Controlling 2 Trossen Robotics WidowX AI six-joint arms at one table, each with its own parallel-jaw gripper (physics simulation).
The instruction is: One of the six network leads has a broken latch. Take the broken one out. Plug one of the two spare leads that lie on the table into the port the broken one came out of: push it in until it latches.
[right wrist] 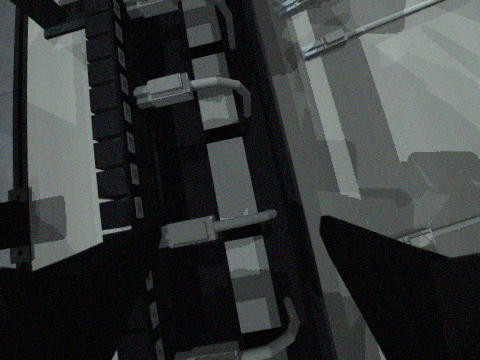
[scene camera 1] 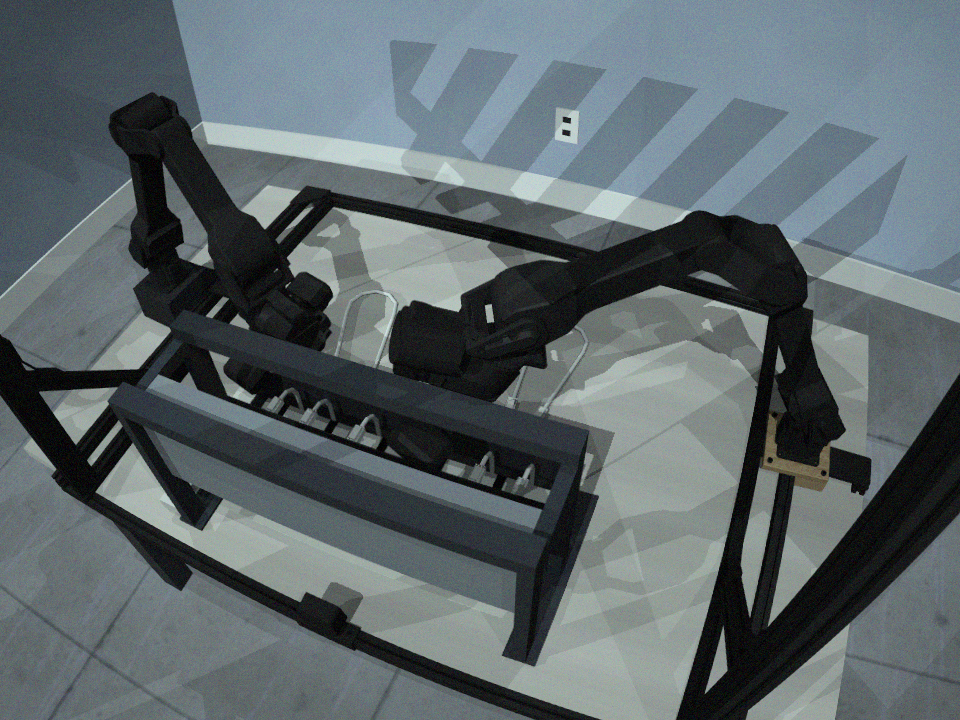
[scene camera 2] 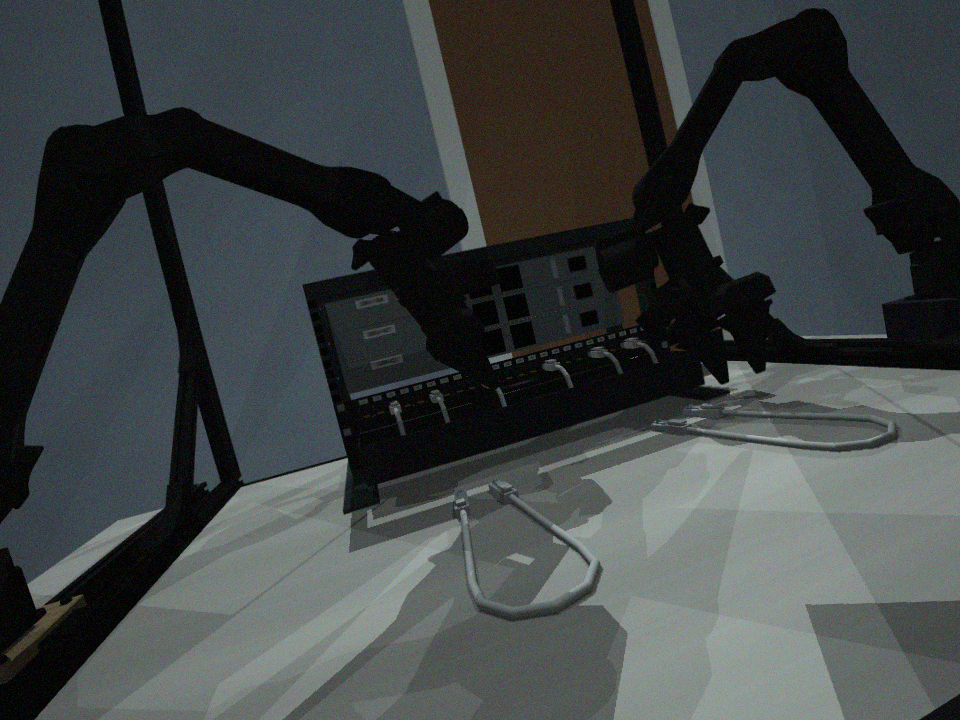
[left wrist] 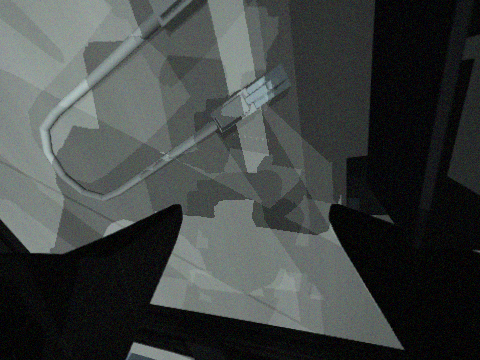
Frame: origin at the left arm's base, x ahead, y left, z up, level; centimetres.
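Seen in the pictures: left gripper, fingertip midpoint: [scene camera 2: 741, 378] [left wrist: 255, 211]; right gripper, fingertip midpoint: [right wrist: 241, 225] [scene camera 2: 492, 379]; left arm's base, origin of the base link: [scene camera 1: 168, 277] [scene camera 2: 946, 293]; right arm's base, origin of the base link: [scene camera 1: 798, 443].
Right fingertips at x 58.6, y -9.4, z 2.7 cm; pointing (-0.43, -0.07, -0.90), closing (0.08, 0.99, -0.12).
Offsets run from my right fingertips to a thing's middle. "spot": to the spot under its first point. Level surfaces: height alone.
Six grey leads are plugged in a row in the rack's panel. My right gripper [scene camera 2: 491, 381] [right wrist: 241, 225] is open, with its fingers either side of the third lead from the left in scene camera 2; that lead's plug @[dx +0.2, dy -3.9, dz -0.1 cm] [right wrist: 190, 232] is seated in the right wrist view. Another plugged lead @[dx -8.7, dy -4.8, dz -0.1 cm] [right wrist: 167, 91] shows above it. Which latch is broken is too dark to tell. My left gripper [scene camera 2: 740, 373] [left wrist: 255, 211] is open and empty above the table, near one spare lead @[spot: dx -22.6, dy +26.4, dz -8.9 cm] [scene camera 2: 841, 444] [left wrist: 75, 93]. The other spare lead [scene camera 2: 514, 612] [scene camera 1: 587, 341] lies in a loop before the rack.
The dark rack @[dx -3.9, dy -8.3, dz +3.7 cm] [scene camera 1: 333, 472] [scene camera 2: 360, 472] stands between the arms, its upper bars over the row of leads. A black frame [scene camera 1: 465, 226] surrounds the pale table @[dz -9.4 cm] [scene camera 2: 736, 558]. The spare leads' plugs lie close to the rack's foot.
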